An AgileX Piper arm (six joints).
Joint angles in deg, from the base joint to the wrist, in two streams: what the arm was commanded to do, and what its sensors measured. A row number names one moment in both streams.
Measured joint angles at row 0:
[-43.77 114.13 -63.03 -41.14 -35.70 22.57]
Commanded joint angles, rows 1 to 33:
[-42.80 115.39 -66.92 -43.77 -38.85 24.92]
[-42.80 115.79 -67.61 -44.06 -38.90 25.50]
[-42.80 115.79 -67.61 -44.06 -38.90 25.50]
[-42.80 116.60 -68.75 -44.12 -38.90 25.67]
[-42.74 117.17 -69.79 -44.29 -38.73 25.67]
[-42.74 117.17 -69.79 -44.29 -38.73 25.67]
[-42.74 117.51 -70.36 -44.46 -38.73 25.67]
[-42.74 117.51 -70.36 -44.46 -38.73 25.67]
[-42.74 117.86 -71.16 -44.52 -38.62 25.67]
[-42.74 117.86 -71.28 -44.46 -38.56 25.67]
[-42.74 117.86 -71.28 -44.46 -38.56 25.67]
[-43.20 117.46 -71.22 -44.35 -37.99 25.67]
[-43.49 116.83 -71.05 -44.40 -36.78 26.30]
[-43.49 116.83 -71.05 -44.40 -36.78 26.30]
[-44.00 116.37 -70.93 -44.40 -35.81 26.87]
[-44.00 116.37 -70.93 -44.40 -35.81 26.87]
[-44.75 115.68 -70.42 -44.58 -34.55 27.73]
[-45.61 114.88 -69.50 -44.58 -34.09 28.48]
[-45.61 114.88 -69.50 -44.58 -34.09 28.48]
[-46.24 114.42 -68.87 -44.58 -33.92 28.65]
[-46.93 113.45 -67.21 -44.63 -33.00 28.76]
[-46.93 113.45 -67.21 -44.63 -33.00 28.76]
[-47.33 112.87 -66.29 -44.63 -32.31 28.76]
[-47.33 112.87 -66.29 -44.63 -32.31 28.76]
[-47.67 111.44 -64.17 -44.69 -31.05 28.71]
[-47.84 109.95 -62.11 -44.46 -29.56 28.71]
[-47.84 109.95 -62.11 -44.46 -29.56 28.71]
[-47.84 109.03 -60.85 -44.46 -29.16 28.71]
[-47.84 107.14 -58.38 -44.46 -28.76 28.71]
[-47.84 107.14 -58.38 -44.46 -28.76 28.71]
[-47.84 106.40 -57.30 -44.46 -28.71 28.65]
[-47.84 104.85 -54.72 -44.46 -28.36 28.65]
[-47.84 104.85 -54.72 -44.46 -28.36 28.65]
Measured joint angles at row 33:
[-47.56 107.43 -57.58 -44.00 -29.11 28.53]
